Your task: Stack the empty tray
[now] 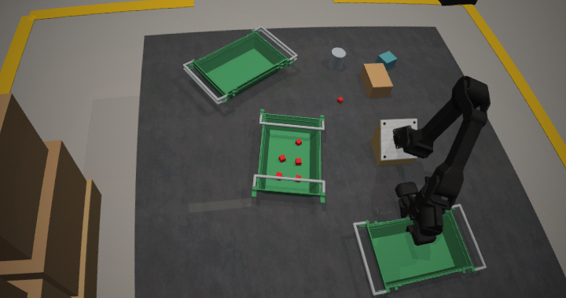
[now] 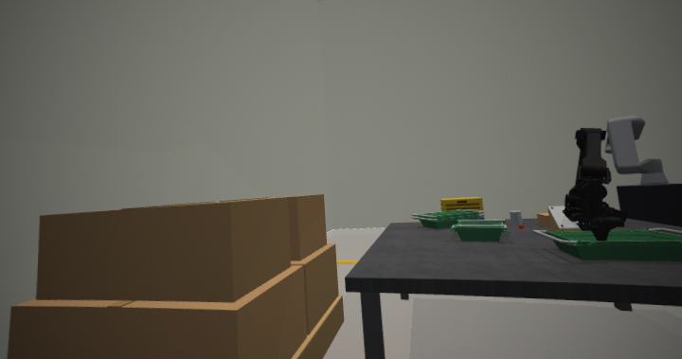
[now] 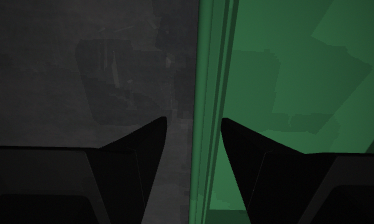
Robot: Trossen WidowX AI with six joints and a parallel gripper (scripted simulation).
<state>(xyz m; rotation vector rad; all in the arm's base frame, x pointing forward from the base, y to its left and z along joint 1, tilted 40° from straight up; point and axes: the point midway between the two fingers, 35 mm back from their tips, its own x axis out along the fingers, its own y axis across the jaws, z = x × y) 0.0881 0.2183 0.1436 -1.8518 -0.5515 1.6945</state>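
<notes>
The green tray lies 9 cm to the left of my gripper tip, 3 cm above it and 1 cm ahead of it. Round my gripper tip: grey cylinder: 68 cm to the right, 2 cm behind, 2 cm above; then tan box: 56 cm to the right, 13 cm behind, 2 cm above; then red block: 50 cm to the right, 3 cm ahead.
</notes>
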